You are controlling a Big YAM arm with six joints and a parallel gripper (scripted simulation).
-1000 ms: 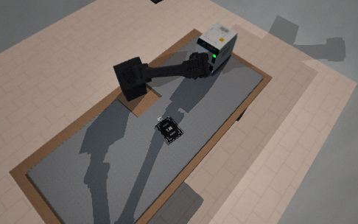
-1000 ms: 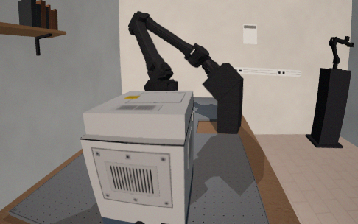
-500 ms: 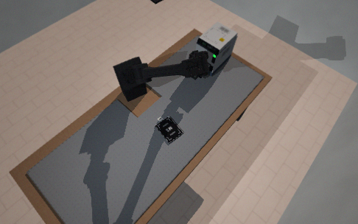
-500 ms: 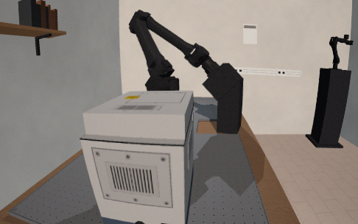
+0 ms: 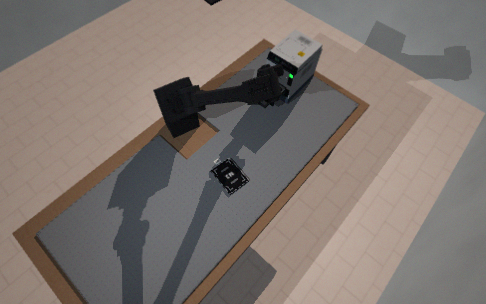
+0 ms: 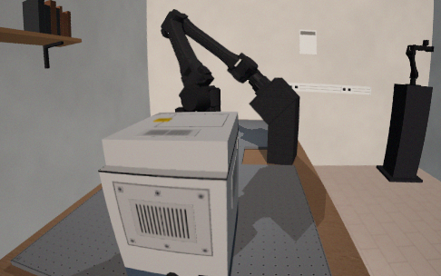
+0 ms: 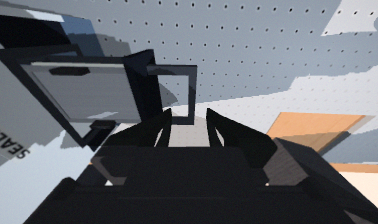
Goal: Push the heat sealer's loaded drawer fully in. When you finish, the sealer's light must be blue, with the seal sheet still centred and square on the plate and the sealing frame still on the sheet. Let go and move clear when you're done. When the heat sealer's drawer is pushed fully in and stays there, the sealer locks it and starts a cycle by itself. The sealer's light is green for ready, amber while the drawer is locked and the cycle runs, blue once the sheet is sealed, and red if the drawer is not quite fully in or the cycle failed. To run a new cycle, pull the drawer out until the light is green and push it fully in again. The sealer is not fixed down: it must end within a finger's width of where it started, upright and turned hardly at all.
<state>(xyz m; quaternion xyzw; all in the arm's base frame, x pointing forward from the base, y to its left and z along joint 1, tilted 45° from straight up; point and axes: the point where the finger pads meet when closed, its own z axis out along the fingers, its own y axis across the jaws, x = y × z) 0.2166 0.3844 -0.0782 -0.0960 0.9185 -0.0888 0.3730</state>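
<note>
The black sealer drawer lies 10 mm behind my hand, 110 mm to the left of it and 50 mm below it.
</note>
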